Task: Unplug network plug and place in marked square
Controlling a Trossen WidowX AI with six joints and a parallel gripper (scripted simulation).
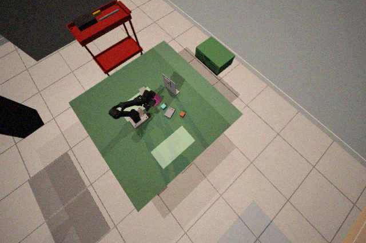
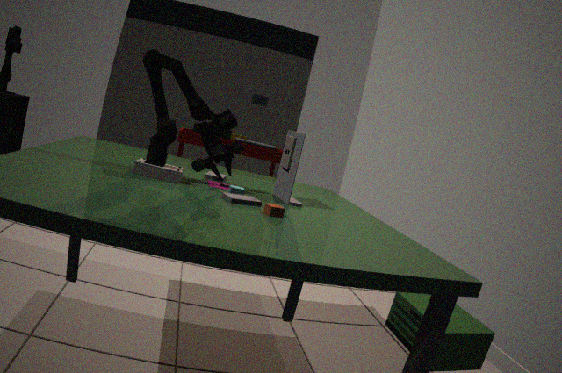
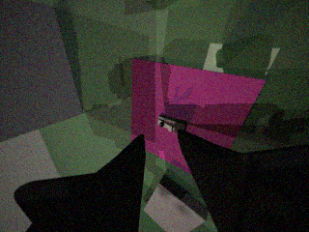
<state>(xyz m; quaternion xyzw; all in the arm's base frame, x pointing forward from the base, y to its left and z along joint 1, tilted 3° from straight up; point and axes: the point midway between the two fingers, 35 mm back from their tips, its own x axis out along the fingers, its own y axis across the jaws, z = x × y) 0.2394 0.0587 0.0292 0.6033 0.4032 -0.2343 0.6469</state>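
Now: gripper tip 20 mm above the grey network plug. The rest, counted from my gripper tip: magenta marked square 30 mm below; teal block 130 mm to the right, 30 mm ahead, 20 mm below; grey panel 210 mm ahead, 80 mm above, 20 mm to the right.
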